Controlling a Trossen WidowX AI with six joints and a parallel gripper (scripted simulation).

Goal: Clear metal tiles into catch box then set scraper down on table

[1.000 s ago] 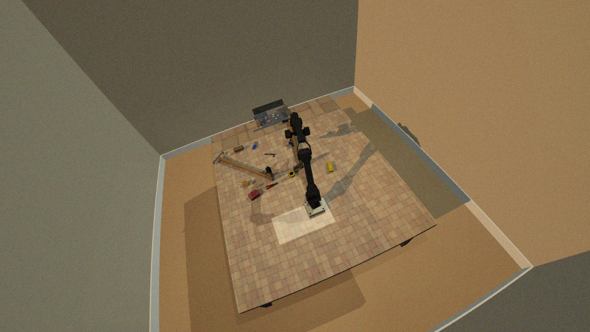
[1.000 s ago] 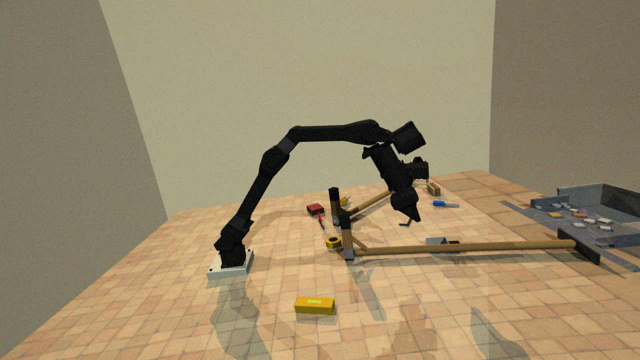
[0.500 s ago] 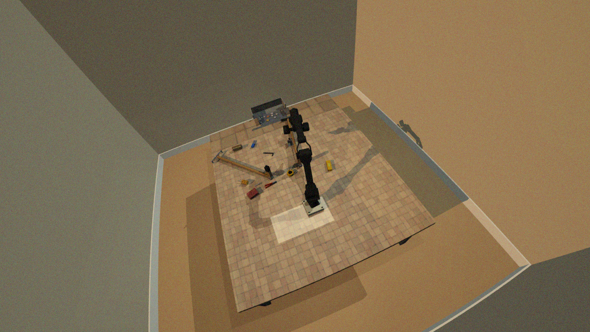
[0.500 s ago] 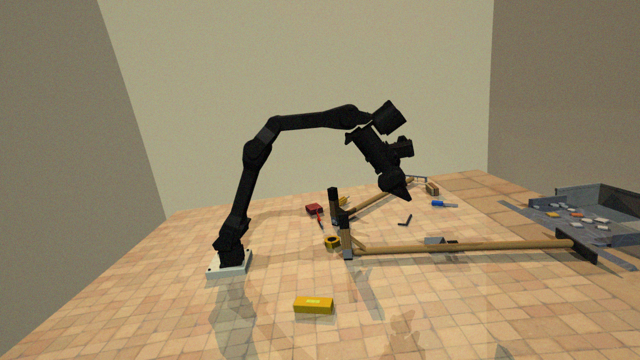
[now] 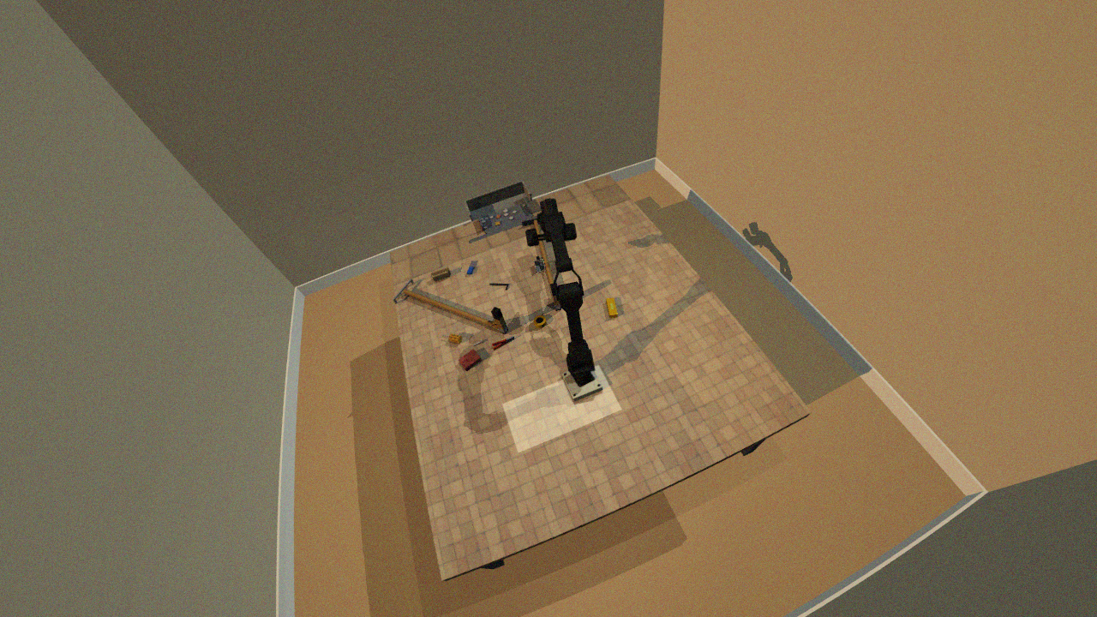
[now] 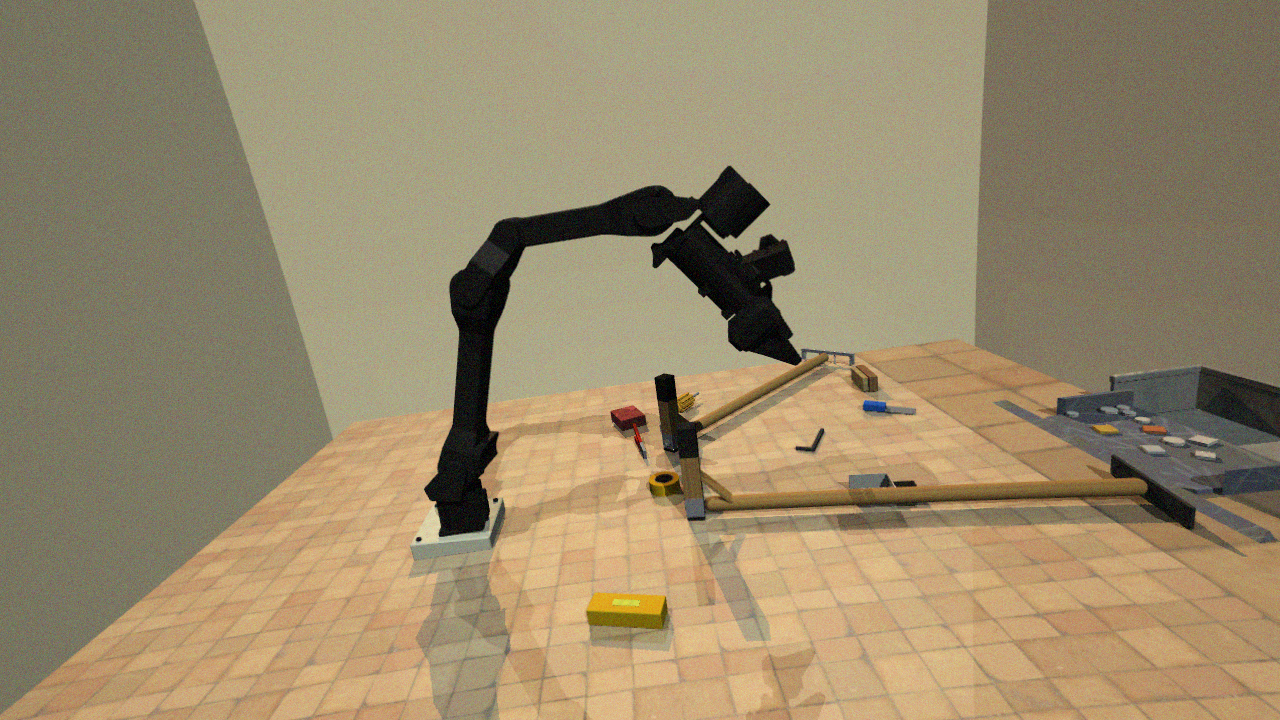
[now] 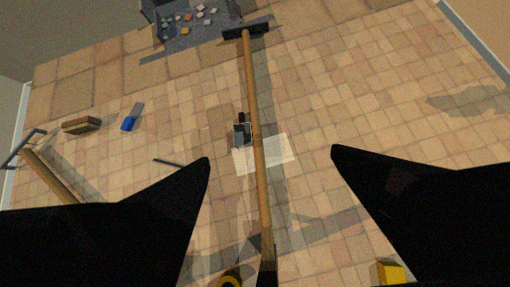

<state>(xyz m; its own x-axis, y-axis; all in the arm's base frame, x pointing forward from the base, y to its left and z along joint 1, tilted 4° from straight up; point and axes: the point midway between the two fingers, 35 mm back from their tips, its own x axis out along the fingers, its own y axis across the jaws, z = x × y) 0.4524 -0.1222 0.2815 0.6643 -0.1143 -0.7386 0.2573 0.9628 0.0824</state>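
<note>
My gripper tip is 24 cm above the small grey box, 13 cm short of it and 3 cm to the right of it. Round my gripper tip: yellow tape roll (24 cm below, 17 cm behind, 16 cm to the left); then yellow block (26 cm behind, 24 cm below, 11 cm to the right); then hex key (25 cm below, 23 cm to the left, 10 cm ahead).
</note>
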